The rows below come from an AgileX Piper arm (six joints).
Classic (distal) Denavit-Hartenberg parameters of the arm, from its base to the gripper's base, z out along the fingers. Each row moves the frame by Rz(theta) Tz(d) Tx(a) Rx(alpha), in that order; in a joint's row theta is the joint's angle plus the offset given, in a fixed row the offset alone. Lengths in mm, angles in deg.
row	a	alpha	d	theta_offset
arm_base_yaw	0	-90	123	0
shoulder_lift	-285	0	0	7.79
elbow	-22	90	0	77.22
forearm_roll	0	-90	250.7	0
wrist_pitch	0	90	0	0
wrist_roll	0	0	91	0
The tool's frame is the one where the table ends.
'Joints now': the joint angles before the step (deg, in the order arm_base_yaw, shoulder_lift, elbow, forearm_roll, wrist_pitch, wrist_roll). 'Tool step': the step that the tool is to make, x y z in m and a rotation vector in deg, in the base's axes. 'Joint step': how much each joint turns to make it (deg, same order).
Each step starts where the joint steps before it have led.
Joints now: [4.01 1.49 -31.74 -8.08 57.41 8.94]
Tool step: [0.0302 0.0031 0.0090 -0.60 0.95 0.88]
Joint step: [-0.02 8.19 0.06 0.02 -7.34 -0.01]
